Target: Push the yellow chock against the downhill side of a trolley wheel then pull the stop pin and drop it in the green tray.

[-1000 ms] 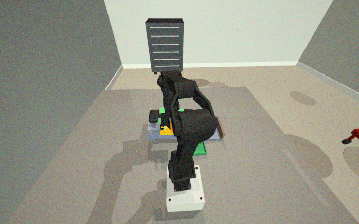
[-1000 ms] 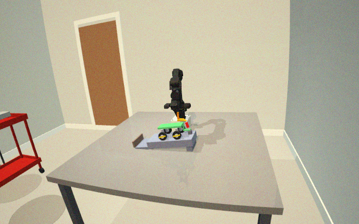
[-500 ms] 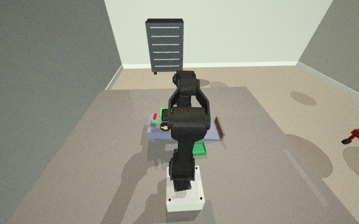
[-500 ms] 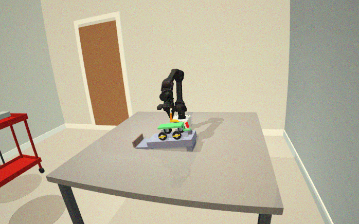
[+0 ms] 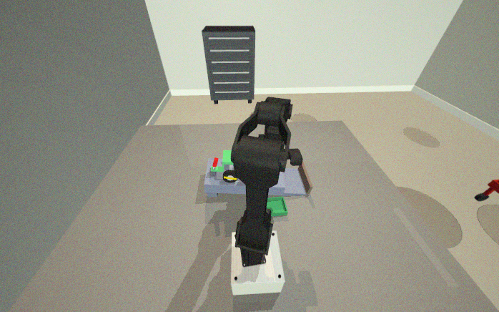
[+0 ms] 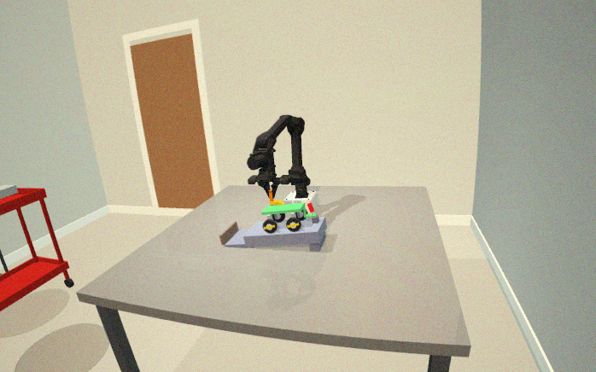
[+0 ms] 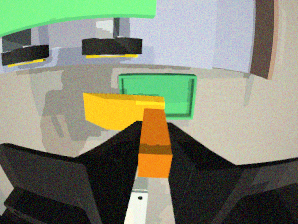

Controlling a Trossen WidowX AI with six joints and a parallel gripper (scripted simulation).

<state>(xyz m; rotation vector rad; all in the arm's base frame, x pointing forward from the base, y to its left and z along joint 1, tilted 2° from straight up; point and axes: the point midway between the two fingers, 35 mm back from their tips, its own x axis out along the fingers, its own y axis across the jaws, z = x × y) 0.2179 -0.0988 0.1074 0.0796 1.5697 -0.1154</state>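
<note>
Right now the red-headed stop pin is 190 mm to the left of my gripper tip, 110 mm ahead of it and 30 mm below it. The rest, counted from my gripper tip: yellow chock: 20 mm to the left, 10 mm below; green tray: 170 mm below, 30 mm behind, 10 mm to the right; green-decked trolley: 120 mm ahead, 80 mm to the left, 40 mm below.
</note>
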